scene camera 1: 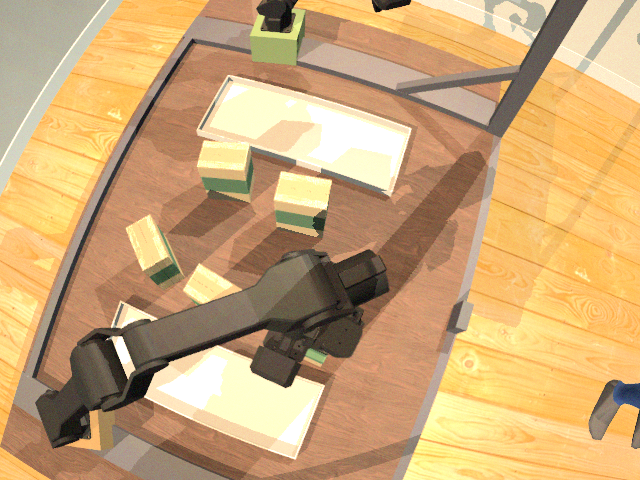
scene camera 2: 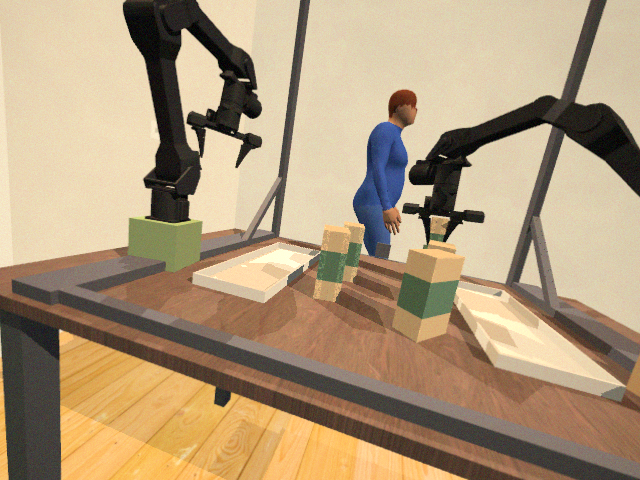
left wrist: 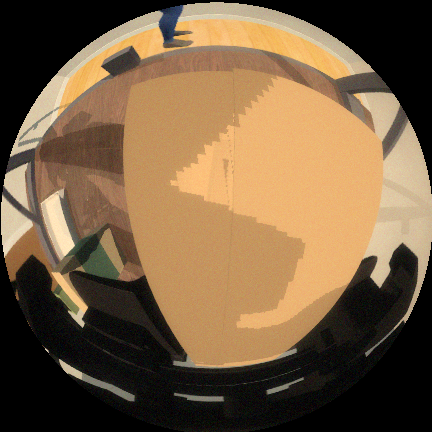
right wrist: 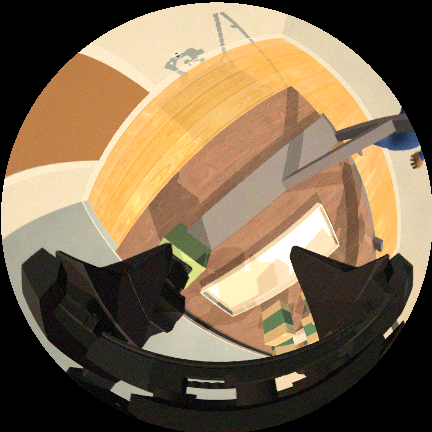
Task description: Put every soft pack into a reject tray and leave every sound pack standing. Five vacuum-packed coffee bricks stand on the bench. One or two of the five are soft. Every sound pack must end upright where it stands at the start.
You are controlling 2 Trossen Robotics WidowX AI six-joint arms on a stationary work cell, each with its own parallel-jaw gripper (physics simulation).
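Frame: origin at the left arm's base, x down, y back, z left, level; centimetres.
Seen in the pictures: right gripper, between the fingertips: (scene camera 2: 219, 163) (right wrist: 234, 251); left arm's base, origin of its link: (scene camera 1: 75, 420); right arm's base, origin of its link: (scene camera 1: 278, 22) (scene camera 2: 168, 219) (left wrist: 63, 303) (right wrist: 172, 267).
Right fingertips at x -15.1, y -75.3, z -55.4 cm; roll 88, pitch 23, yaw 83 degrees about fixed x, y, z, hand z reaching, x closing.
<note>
Pixels of each thing's middle, then the offset from my right fingertips to it.
- tan coffee pack with a green band, middle of its body: (left wrist: 268, 303) (scene camera 2: 441, 221) dz +13.2, dx +6.0, dy +59.6 cm
- white upper tray, middle of its body: (scene camera 1: 303, 128) (scene camera 2: 273, 263) (right wrist: 273, 271) dz +12.0, dx +22.8, dy +18.0 cm
- white lower tray, middle of its body: (scene camera 1: 201, 382) (scene camera 2: 500, 316) dz +31.7, dx +22.8, dy +66.1 cm
My left gripper (scene camera 1: 307, 351) (scene camera 2: 437, 239) is shut on a tan coffee pack with a green band (scene camera 2: 439, 225) (left wrist: 260, 175). In scene camera 2, this pack's top shows above the fingertips; its base is hidden. Four other packs stand upright: one (scene camera 1: 224, 167) (scene camera 2: 329, 263) by the upper tray, one (scene camera 1: 302, 201) (scene camera 2: 354, 252) beside it, one (scene camera 1: 152, 246) (scene camera 2: 429, 291) at the picture's left in scene camera 1, and one (scene camera 1: 208, 282) (scene camera 2: 445, 247) partly hidden under my left arm. My right gripper (scene camera 2: 219, 160) (right wrist: 234, 251) is open and empty, high near its base.
A white upper tray (scene camera 1: 351, 139) (scene camera 2: 248, 266) (right wrist: 280, 265) and a white lower tray (scene camera 1: 232, 403) (scene camera 2: 542, 341) lie on the bench, with no pack showing in them. My left arm spans the lower tray. Grey posts rise at the bench edges. A person in blue (scene camera 2: 382, 165) stands beyond the bench.
</note>
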